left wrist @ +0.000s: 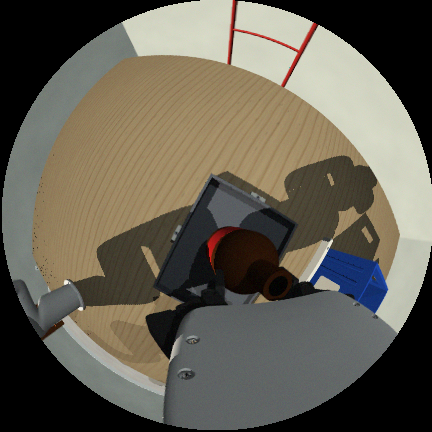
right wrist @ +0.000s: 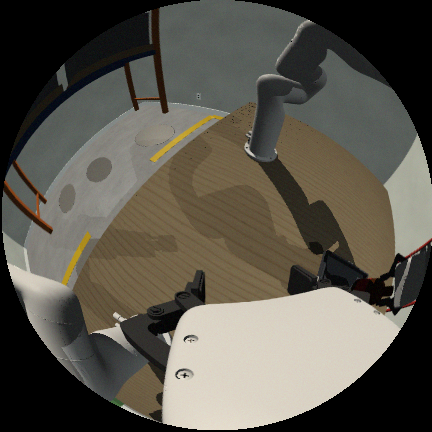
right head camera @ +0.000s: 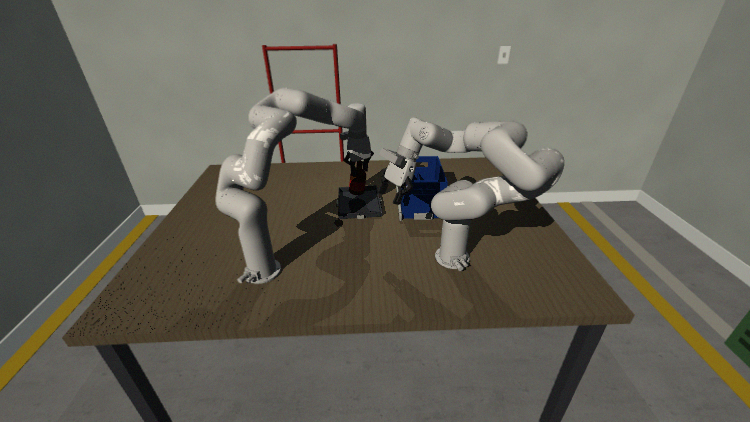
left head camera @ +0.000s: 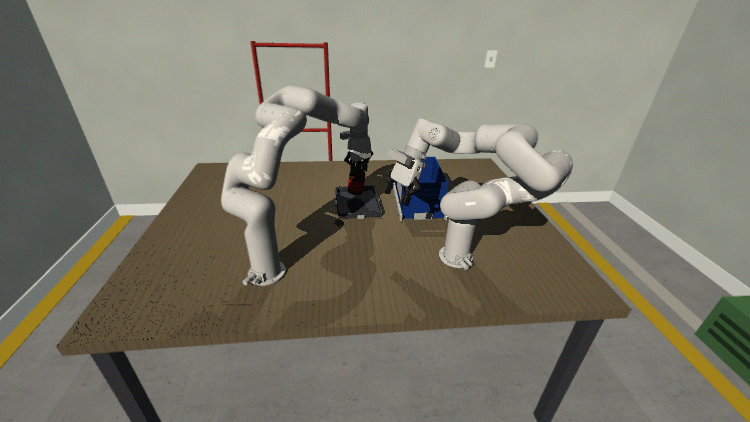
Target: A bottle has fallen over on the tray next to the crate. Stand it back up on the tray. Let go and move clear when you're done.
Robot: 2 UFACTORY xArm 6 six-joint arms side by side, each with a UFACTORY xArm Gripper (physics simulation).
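Where they show: left gripper, fingertip midpoint: (left wrist: 248, 281) (right wrist: 377, 291) (right head camera: 359, 172) (left head camera: 359, 172); right gripper, fingertip midpoint: (right wrist: 249, 282) (right head camera: 388, 198) (left head camera: 394, 198); left arm's base at its link origin: (left wrist: 73, 294) (right wrist: 260, 150) (right head camera: 263, 271) (left head camera: 267, 273); right arm's base at its link origin: (right head camera: 452, 257) (left head camera: 455, 257).
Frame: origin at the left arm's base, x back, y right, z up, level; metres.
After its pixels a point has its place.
The brown bottle with a red label (left head camera: 356, 183) {x -0.561, y 0.070, z 0.108 m} (right head camera: 357, 184) {x -0.562, y 0.072, z 0.103 m} (left wrist: 245, 260) {x -0.598, y 0.042, z 0.163 m} (right wrist: 361, 285) {x -0.558, y 0.066, z 0.096 m} is upright over the back part of the dark grey tray (left head camera: 369, 205) {x -0.568, y 0.134, z 0.005 m} (right head camera: 370, 206) {x -0.560, y 0.137, z 0.005 m} (left wrist: 227, 200) {x -0.626, y -0.019, z 0.005 m} (right wrist: 344, 270) {x -0.519, y 0.018, z 0.005 m}. Its base is hidden in the left wrist view, and I cannot tell if it touches the tray floor. My left gripper (left head camera: 357, 166) {x -0.592, y 0.068, z 0.151 m} (right head camera: 358, 166) {x -0.592, y 0.068, z 0.151 m} (left wrist: 248, 281) {x -0.592, y 0.068, z 0.151 m} is above it, shut on the bottle at its neck, with its fingers partly hidden. My right gripper (left head camera: 399, 190) {x -0.335, y 0.335, z 0.214 m} (right head camera: 392, 191) {x -0.335, y 0.335, z 0.214 m} (right wrist: 249, 282) {x -0.335, y 0.335, z 0.214 m} is open and empty, in front of the blue crate (left head camera: 424, 206) {x -0.582, y 0.388, z 0.061 m} (right head camera: 416, 202) {x -0.566, y 0.358, z 0.081 m} (left wrist: 345, 267) {x -0.755, y 0.192, z 0.106 m}.
The crate stands right of the tray in the head views, with a gap of table between them. My right gripper hangs close to the crate's left side. A red frame (left head camera: 290, 45) (right head camera: 300, 48) stands behind the wooden table (left head camera: 314, 309) {x 0.072, y 0.238, z 0.000 m} (right head camera: 314, 309) {x 0.062, y 0.270, z 0.000 m}.
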